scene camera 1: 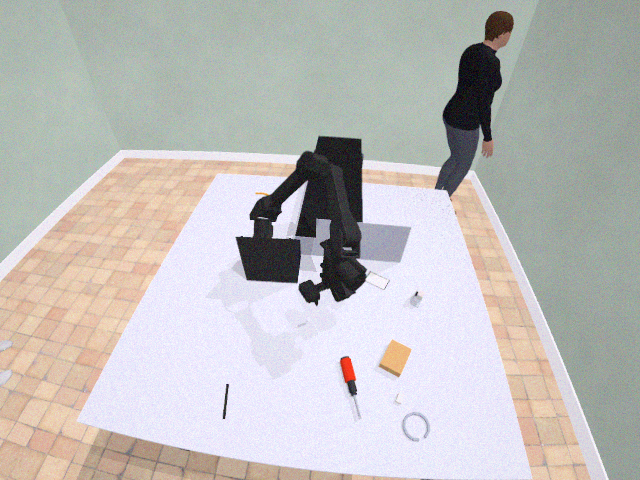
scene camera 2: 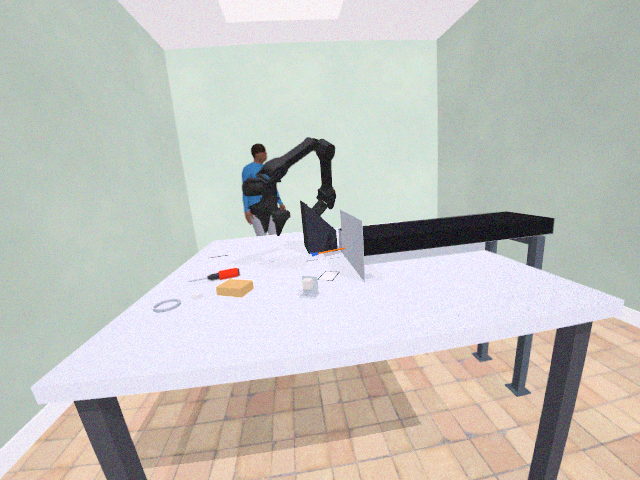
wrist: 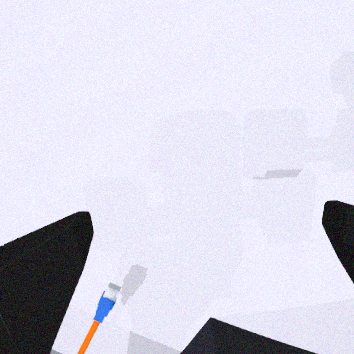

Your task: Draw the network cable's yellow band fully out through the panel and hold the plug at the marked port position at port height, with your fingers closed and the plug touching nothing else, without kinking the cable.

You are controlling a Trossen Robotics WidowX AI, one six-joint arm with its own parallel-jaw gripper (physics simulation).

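Places are measured from the arm's base along level axes (x ahead, y left, z up), in metres.
Pixels of known places: gripper, fingertip midpoint: (scene camera 1: 329, 299) (scene camera 2: 272, 234) (wrist: 207, 217); arm's base, origin of the base link: (scene camera 1: 262, 237) (scene camera 2: 315, 213).
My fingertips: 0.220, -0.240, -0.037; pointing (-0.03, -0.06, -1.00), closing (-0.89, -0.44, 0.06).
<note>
Ahead of a thing's pixels: the offset from my fingertips to its top centre, as dx, dy, dz. "spot": to the spot under its first point.
The network plug has a clear tip and a blue boot @[+0.014, +0.158, -0.097] (scene camera 2: 313, 253) (wrist: 105, 306), on an orange cable @[spot: +0.020, +0.231, -0.097] (scene camera 2: 330, 250) (wrist: 89, 337) that extends from the grey panel @[+0.146, +0.275, +0.065] (scene camera 1: 385, 241) (scene camera 2: 352, 242). The plug is above the table, its shadow beside it in the wrist view. Scene camera 1 does not show the plug; the arm hides that area. My gripper (scene camera 1: 326, 300) (scene camera 2: 272, 231) (wrist: 207, 217) is open and empty above the table. In the wrist view the plug is low, near the left finger and apart from it. No yellow band shows, and I cannot tell which mark is the port position.
A dark upright plate (scene camera 1: 271, 260) (scene camera 2: 317, 232) stands beside the arm. A long black box (scene camera 1: 338, 147) (scene camera 2: 454, 229) lies behind the panel. A red screwdriver @[+0.055, -0.235, -0.102] (scene camera 1: 347, 369) (scene camera 2: 228, 273), orange block @[+0.204, -0.154, -0.106] (scene camera 1: 395, 357) (scene camera 2: 234, 288), grey ring @[+0.226, -0.358, -0.128] (scene camera 1: 404, 432) and small clear item @[+0.335, +0.061, -0.079] (scene camera 1: 417, 298) lie on the table.
</note>
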